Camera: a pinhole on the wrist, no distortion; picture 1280 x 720 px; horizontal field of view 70.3 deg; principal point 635.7 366.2 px. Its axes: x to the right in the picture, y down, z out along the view. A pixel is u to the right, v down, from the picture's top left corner.
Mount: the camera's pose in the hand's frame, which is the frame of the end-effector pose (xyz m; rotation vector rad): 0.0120 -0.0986 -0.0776 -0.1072 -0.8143 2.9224
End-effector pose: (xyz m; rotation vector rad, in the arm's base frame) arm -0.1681 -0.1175 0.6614 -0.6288 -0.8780 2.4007
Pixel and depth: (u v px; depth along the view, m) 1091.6 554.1 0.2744
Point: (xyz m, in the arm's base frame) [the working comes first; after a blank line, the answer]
In the camera's frame: 0.1376 0.0567 0.2744

-0.0385 -0.0853 0.9687
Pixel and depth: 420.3 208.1 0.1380
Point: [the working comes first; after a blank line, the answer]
In the camera's frame: -0.0327 -0.0240 0.1380

-0.1792 -0.0208 0.7950
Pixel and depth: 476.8 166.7 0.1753
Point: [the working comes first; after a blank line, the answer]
In the camera's frame: -0.0306 -0.0385 0.1753

-0.1963 -0.0369 0.8275
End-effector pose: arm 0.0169 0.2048 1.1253 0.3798 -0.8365 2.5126
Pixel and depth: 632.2 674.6 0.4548
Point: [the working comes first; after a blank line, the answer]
In the camera's frame: -0.0018 0.1543 0.4548

0.3136 0.3749 1.5155
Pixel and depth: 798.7 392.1 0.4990
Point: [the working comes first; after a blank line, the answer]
In the camera's frame: 0.0895 0.0142 0.4990

0.3421 0.2044 1.5128
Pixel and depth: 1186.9 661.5 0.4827
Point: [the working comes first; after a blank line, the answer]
In the camera's frame: 0.2927 0.1568 0.4827

0.5573 0.2548 1.3986
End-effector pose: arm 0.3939 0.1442 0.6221 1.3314 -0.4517 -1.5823
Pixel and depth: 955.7 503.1 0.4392
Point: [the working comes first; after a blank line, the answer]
In the camera's frame: 0.1546 0.0662 0.4392

-0.0090 0.3900 0.5261
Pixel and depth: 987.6 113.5 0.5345
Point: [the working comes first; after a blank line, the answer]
In the camera's frame: 0.2069 -0.1486 0.5345

-0.1226 0.3070 0.7214
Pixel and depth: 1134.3 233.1 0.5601
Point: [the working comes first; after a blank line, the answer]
In the camera's frame: 0.3072 -0.0820 0.5601

-0.1415 0.4285 0.7281
